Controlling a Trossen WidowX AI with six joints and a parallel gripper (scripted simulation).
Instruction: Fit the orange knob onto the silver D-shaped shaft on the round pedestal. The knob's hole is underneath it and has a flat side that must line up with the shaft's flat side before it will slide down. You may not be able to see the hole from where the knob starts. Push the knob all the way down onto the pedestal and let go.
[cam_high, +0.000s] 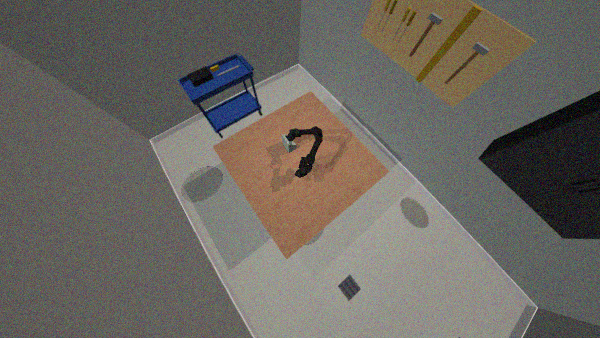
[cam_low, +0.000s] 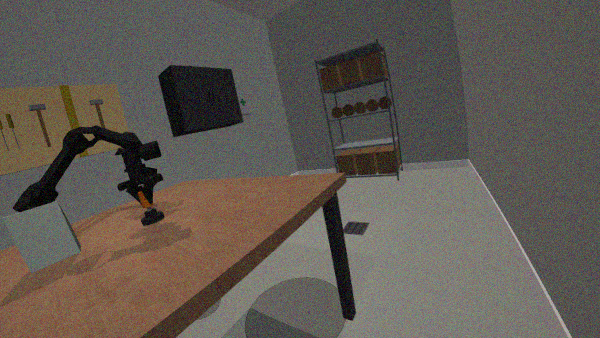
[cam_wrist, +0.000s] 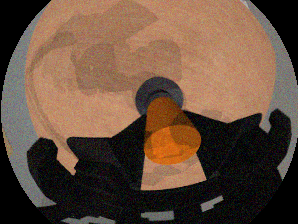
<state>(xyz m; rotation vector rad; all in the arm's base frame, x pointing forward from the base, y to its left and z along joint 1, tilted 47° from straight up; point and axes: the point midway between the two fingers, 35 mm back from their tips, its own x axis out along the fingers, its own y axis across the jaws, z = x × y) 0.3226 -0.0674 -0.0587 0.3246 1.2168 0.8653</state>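
Now: gripper tip 3 cm below the orange knob. Also, from my gripper tip: dark round pedestal: 4 cm below.
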